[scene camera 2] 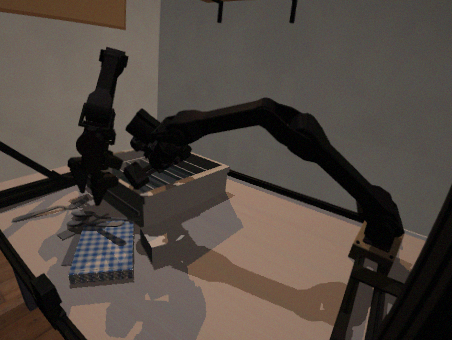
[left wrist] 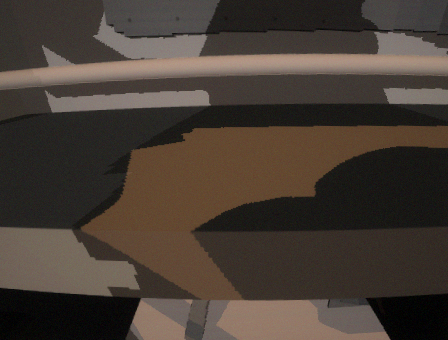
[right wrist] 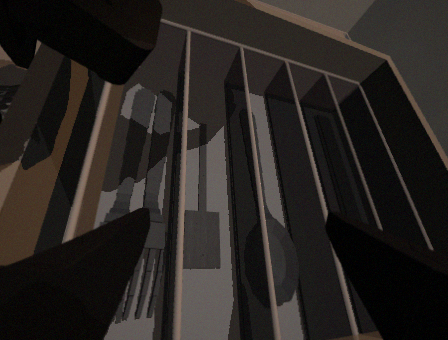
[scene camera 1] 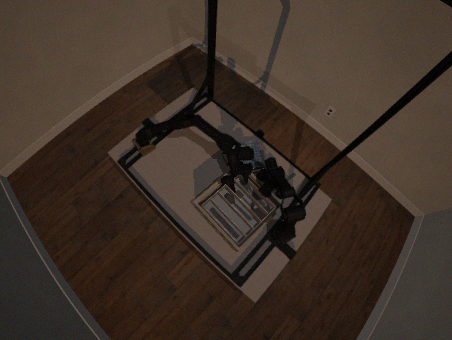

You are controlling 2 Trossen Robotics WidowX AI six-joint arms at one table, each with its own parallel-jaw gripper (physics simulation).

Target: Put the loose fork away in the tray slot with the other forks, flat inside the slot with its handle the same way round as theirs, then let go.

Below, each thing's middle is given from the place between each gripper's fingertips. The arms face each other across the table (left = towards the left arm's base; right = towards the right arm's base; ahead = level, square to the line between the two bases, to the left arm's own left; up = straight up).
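Wooden cutlery tray (scene camera 1: pixel 230 213): my right gripper is 70 mm above it, 70 mm short of it and 40 mm to the right of it.
Relative to the same wooden cutlery tray, my left hand is 10 mm below it, 90 mm to the left of it and 200 mm short of it.
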